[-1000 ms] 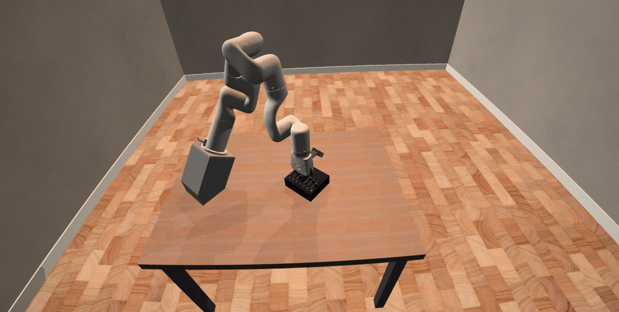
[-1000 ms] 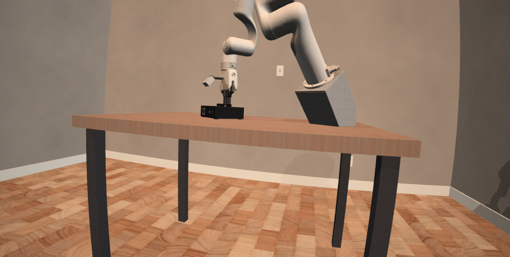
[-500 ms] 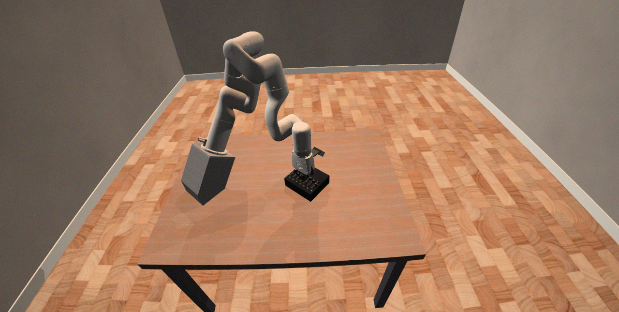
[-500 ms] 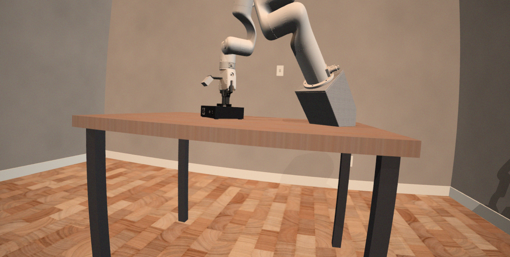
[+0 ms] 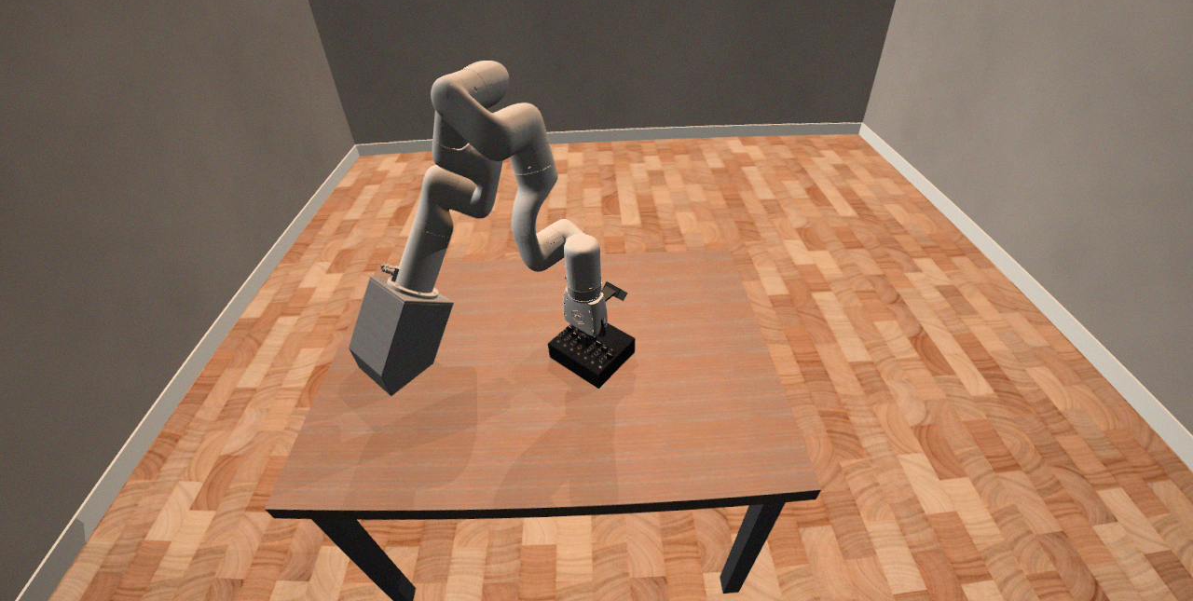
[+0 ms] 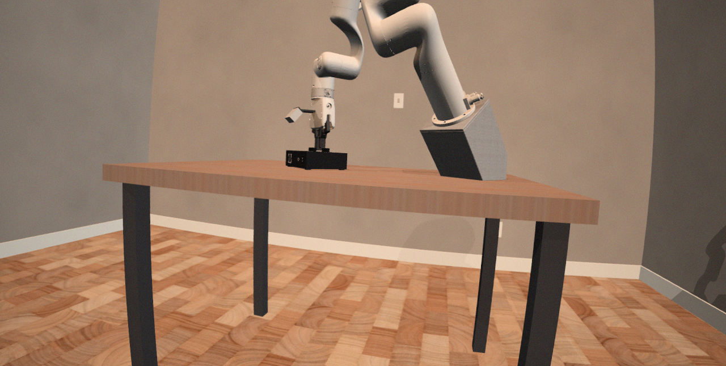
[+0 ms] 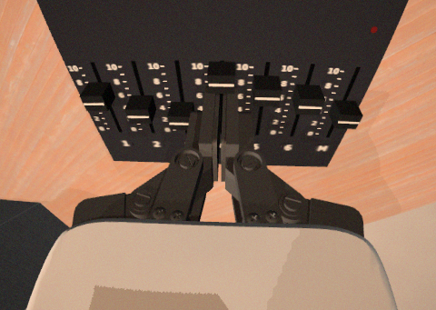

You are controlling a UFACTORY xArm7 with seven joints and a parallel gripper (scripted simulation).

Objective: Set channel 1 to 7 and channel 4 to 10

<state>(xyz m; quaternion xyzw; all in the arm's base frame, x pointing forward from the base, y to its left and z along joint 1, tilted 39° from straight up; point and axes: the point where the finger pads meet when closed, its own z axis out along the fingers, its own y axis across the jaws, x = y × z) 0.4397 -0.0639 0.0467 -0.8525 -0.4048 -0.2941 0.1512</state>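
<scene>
The channel 4 fader cap lies 2 cm to the left of my hand, 1 cm below it and 1 cm ahead of it. Also, from my hand: channel 5 fader cap (3 cm ahead, 1 cm below); then channel 2 fader cap (4 cm behind, 2 cm to the left, 1 cm below); then channel 3 fader cap (2 cm behind, 1 cm to the left, 1 cm below).
</scene>
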